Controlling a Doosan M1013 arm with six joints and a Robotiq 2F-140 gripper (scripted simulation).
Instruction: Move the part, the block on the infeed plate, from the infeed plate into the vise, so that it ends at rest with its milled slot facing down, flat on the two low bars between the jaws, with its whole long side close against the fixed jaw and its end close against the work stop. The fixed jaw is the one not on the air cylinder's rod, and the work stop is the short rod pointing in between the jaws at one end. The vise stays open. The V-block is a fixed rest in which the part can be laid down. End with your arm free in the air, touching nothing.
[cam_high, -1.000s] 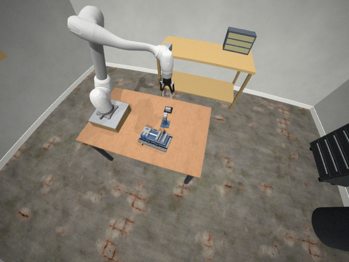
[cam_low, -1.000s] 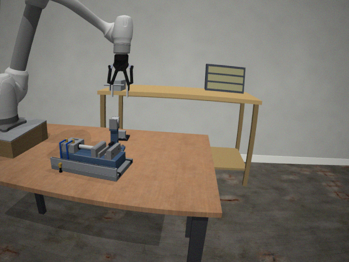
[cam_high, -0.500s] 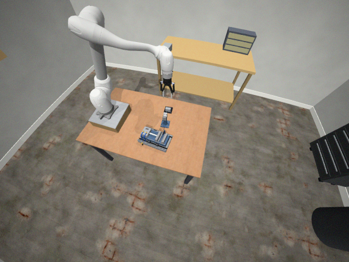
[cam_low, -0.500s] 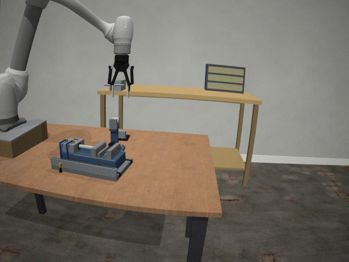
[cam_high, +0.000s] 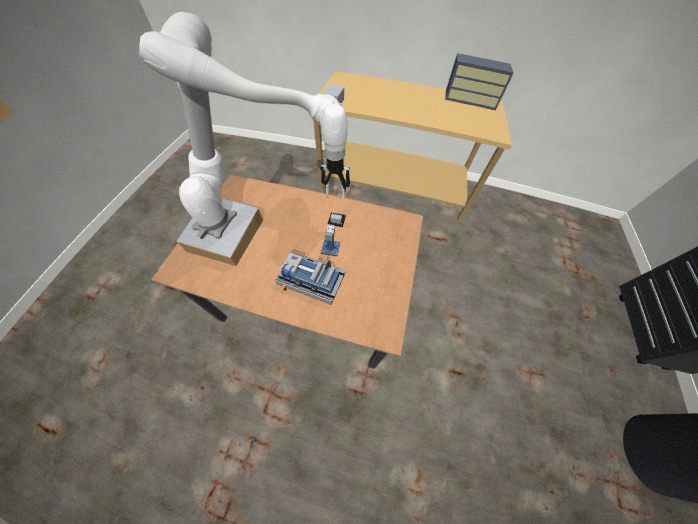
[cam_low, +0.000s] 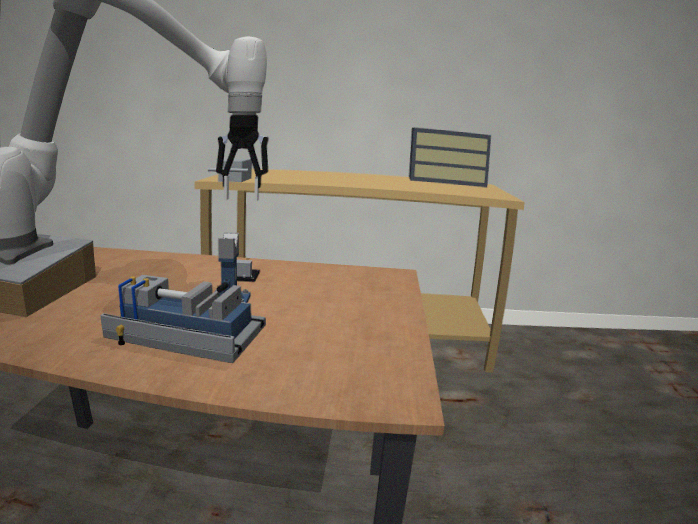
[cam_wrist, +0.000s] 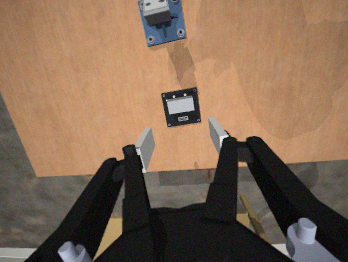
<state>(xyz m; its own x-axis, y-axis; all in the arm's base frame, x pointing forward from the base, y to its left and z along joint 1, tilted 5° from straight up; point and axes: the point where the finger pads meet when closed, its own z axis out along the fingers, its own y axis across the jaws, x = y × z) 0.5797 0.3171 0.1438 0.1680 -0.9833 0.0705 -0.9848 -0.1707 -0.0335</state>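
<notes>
Right now my hand is 220 mm above the part and 10 mm to the right of it. Round my hand: V-block base 240 mm below, 190 mm to the right, 40 mm ahead; black infeed plate 240 mm below, 10 mm to the left; V-block post 190 mm to the right, 180 mm below, 40 mm ahead.
</notes>
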